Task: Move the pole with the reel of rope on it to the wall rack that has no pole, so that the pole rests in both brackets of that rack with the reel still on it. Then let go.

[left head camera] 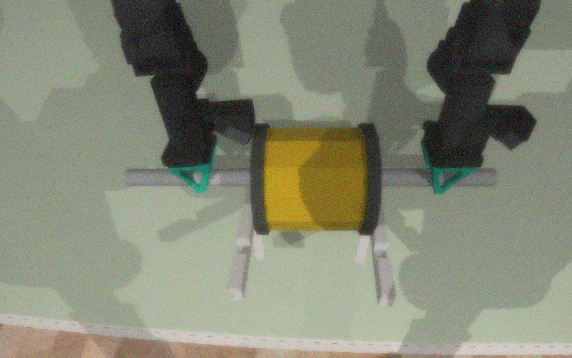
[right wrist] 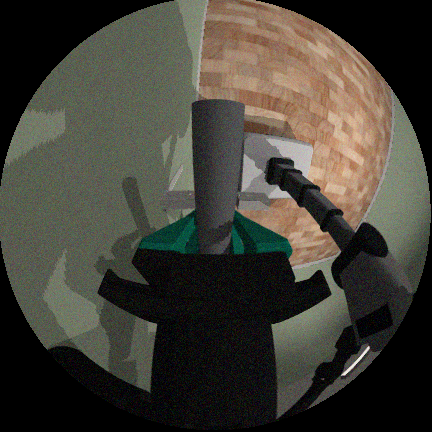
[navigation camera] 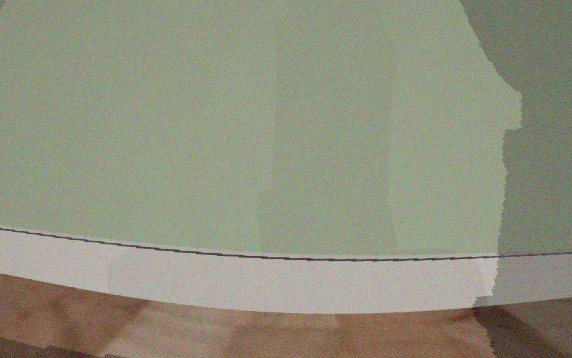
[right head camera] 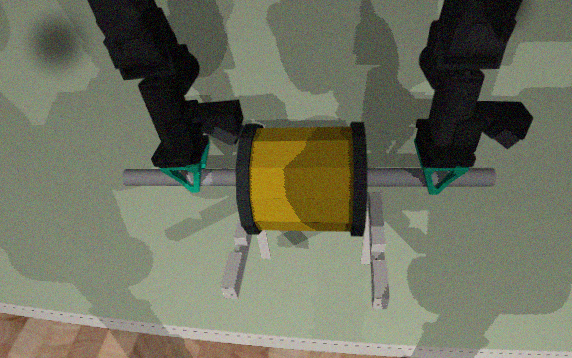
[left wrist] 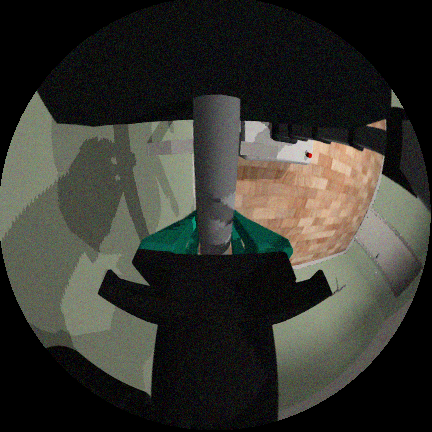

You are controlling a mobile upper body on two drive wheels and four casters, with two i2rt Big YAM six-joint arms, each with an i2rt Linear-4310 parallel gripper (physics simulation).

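Frame: origin at the left arm's base, x ahead, y left, z up, level; millimetres.
Where they show: left gripper, fingertip midpoint: (left head camera: pixel 203 186) (right head camera: pixel 197 185) (left wrist: pixel 214 213); right gripper, fingertip midpoint: (left head camera: pixel 435 187) (right wrist: pixel 214 212) (right head camera: pixel 431 187).
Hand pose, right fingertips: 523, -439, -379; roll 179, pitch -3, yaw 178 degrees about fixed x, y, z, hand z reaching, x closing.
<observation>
Things, the pixels of their top centre, and the offset from my right fingertips, as dx, dy, dz. "pt": a spot on its surface instead. Level surfaces: height alone.
- yellow reel, middle of its top: (right head camera: pixel 302 133) (left head camera: pixel 315 133) +11, +207, +111
- rack's left bracket, surface spot: (left head camera: pixel 239 272) (right head camera: pixel 233 271) pt -77, +341, -128
- right bracket, surface spot: (right head camera: pixel 380 280) (left head camera: pixel 386 278) pt -96, +82, -127
- wooden floor, its level: dz -1031
The grey pole (left head camera: pixel 232 178) (right head camera: pixel 220 178) (left wrist: pixel 216 165) (right wrist: pixel 218 165) is level in the head views, with the yellow reel (left head camera: pixel 315 180) (right head camera: pixel 300 180) with dark flanges around its middle. My left gripper (left head camera: pixel 192 178) (right head camera: pixel 186 178) (left wrist: pixel 214 213) is shut on the pole left of the reel. My right gripper (left head camera: pixel 445 178) (right head camera: pixel 439 179) (right wrist: pixel 214 212) is shut on it right of the reel. The rack's left bracket (left head camera: pixel 239 272) (right head camera: pixel 232 272) and right bracket (left head camera: pixel 384 275) (right head camera: pixel 380 280) show below the reel, their upper parts partly hidden behind it. Contact between pole and brackets cannot be told.
The green wall (left head camera: pixel 310 290) (right head camera: pixel 310 290) (navigation camera: pixel 200 125) stands behind the rack, crossed by arm shadows. A white baseboard (left head camera: pixel 200 338) (navigation camera: pixel 300 285) runs along its foot above the wooden floor (left head camera: pixel 30 345) (navigation camera: pixel 280 332). The white robot base (left wrist: pixel 295 150) (right wrist: pixel 295 150) shows in the wrist views.
</observation>
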